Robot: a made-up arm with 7 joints.
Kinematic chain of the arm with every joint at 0, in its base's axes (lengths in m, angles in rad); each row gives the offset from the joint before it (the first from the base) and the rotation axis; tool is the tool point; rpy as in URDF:
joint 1: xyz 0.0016 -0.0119 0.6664 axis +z
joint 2: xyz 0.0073 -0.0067 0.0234 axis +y
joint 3: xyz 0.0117 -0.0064 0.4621 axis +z
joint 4: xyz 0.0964 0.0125 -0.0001 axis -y
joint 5: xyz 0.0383 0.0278 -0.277 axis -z
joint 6: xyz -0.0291 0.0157 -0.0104 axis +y
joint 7: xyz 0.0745 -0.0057 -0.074 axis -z
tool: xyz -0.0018 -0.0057 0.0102 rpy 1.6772 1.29 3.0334
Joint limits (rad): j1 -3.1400..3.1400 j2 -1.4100..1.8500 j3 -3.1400..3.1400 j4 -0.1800..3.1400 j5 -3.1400..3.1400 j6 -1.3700..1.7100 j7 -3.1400..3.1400
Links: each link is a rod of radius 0.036 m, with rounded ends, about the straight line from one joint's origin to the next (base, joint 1, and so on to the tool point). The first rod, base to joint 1, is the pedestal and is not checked.
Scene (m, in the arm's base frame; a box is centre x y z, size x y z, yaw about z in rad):
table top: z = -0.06
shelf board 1: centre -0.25 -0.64 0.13 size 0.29 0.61 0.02 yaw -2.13
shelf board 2: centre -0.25 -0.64 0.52 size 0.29 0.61 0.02 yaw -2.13
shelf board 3: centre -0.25 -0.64 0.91 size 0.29 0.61 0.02 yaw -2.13
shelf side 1: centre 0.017 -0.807 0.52 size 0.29 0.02 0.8 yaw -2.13
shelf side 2: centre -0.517 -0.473 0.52 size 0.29 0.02 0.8 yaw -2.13
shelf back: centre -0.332 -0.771 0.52 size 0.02 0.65 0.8 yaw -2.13
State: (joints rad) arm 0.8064 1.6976 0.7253 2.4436 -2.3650 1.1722 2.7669
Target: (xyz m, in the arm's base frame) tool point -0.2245 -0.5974 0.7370
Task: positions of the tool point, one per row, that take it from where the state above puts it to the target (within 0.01 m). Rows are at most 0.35 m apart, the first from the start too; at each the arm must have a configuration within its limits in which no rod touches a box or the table.
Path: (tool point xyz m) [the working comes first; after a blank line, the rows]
Joints at the target: -1.2352 0.8710 -0.9221 1.2266 -2.0426 1.3501 2.7602
Straight joint move there: touches shelf side 1.

1: 0.5647 0.5080 0.3685
2: 0.6755 0.2761 0.3882
3: 0.6948 -0.0076 0.4305
4: 0.5902 -0.2811 0.4997
5: 0.3744 -0.4659 0.5866
6: 0.1125 -0.5064 0.6721
7: -0.1033 -0.4038 0.7370
8: -0.1430 -0.4749 0.7373
9: -0.1840 -0.5396 0.7380
10: -0.2245 -0.5974 0.7370

